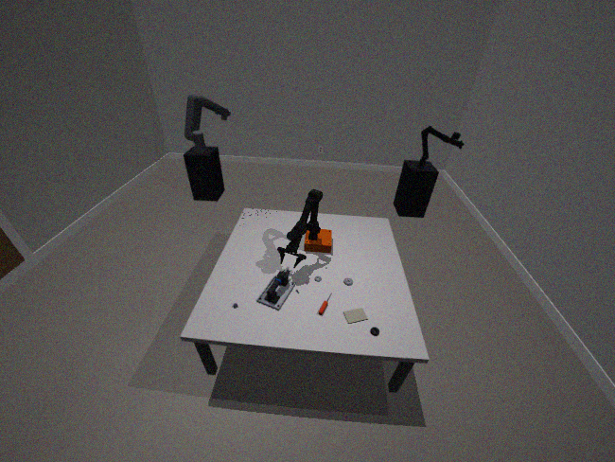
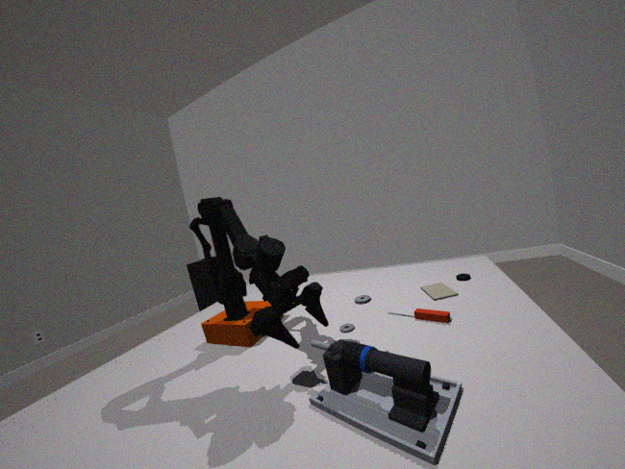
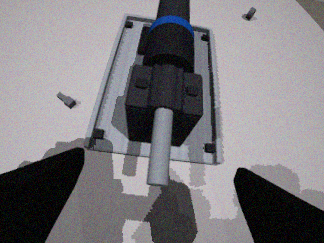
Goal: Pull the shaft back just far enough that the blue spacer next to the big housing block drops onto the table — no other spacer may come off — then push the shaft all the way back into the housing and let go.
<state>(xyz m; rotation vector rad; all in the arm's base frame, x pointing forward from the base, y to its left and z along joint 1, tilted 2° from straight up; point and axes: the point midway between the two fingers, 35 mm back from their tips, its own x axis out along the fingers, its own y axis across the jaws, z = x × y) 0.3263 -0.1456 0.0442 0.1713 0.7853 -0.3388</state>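
The grey shaft lies 70 mm ahead of my gripper tip, 20 mm to the right of it and 20 mm below it. The rest, counted from my gripper tip: black ring: 520 mm to the left, 370 mm ahead, 90 mm below; beige tile: 420 mm to the left, 270 mm ahead, 100 mm below; blue spacer: 120 mm ahead, 50 mm to the right, 20 mm below.
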